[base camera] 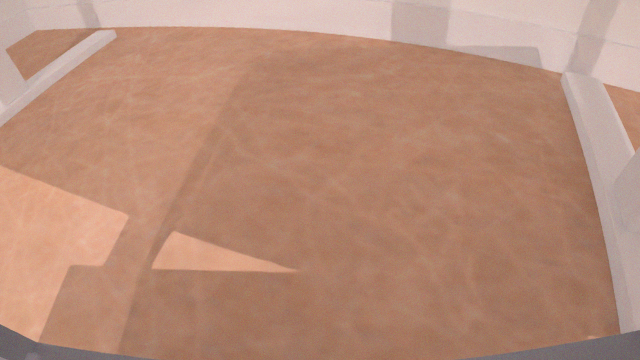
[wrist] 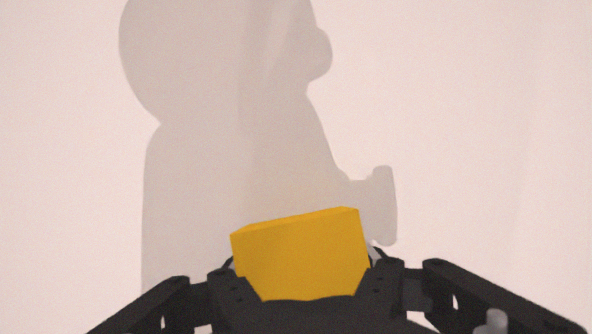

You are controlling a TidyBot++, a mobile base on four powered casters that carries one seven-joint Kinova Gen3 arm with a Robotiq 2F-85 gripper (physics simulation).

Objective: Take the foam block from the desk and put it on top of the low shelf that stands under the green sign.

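Places are measured from the arm's base along level axes (x ahead, y left, z up), in centimetres.
Where they show: gripper, fingertip midpoint: (wrist: 304, 259).
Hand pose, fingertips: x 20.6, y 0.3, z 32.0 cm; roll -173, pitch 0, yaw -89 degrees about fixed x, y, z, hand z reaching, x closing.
Observation:
After its pixels a point has its place.
The foam block (wrist: 300, 240) @(z 36.6, x 22.5, y 0.4 cm) is yellow and shows at the lower middle of the wrist view, slightly turned, above the pale desk top (wrist: 475, 125) @(z 32.0, x 28.6, y -11.7 cm). My gripper (wrist: 304, 259) @(z 32.1, x 20.6, y 0.3 cm) is shut on the foam block, with one black finger against its left side and one against its right side. The block's lower part is hidden behind the gripper's dark body. Whether the block touches the desk cannot be told. The low shelf and the green sign do not show in either view.
In the base view, a white bar (base camera: 590, 150) @(z -38.0, x 44.0, y -39.6 cm) runs along the brown floor (base camera: 375, 175) @(z -40.0, x 42.4, y -5.9 cm) at the right, and another white bar (base camera: 65, 65) lies at the upper left. A pale wall (base camera: 275, 17) @(z -36.8, x 92.5, y 12.2 cm) stands at the back. The arm's shadow falls across the desk.

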